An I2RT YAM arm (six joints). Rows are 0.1 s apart.
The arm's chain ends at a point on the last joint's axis. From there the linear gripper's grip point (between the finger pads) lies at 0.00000 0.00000 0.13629 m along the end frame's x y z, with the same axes.
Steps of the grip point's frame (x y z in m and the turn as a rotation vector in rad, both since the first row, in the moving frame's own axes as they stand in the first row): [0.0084 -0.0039 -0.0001 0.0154 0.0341 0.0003]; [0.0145 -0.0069 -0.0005 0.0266 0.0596 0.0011]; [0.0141 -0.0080 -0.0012 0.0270 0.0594 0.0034]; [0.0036 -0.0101 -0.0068 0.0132 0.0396 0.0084]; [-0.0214 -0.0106 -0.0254 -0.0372 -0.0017 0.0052]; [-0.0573 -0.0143 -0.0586 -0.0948 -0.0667 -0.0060]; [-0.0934 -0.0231 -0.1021 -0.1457 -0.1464 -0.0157]
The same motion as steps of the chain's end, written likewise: [0.0038 -0.0018 0.0000 0.0154 0.0341 0.0003]; [0.0064 -0.0033 -0.0002 0.0266 0.0596 0.0011]; [0.0060 -0.0043 -0.0009 0.0270 0.0594 0.0034]; [-0.0018 -0.0083 -0.0067 0.0132 0.0396 0.0084]; [-0.0212 -0.0157 -0.0253 -0.0372 -0.0017 0.0052]; [-0.0483 -0.0272 -0.0577 -0.0948 -0.0667 -0.0060]; [-0.0737 -0.0430 -0.0992 -0.1457 -0.1464 -0.0157]
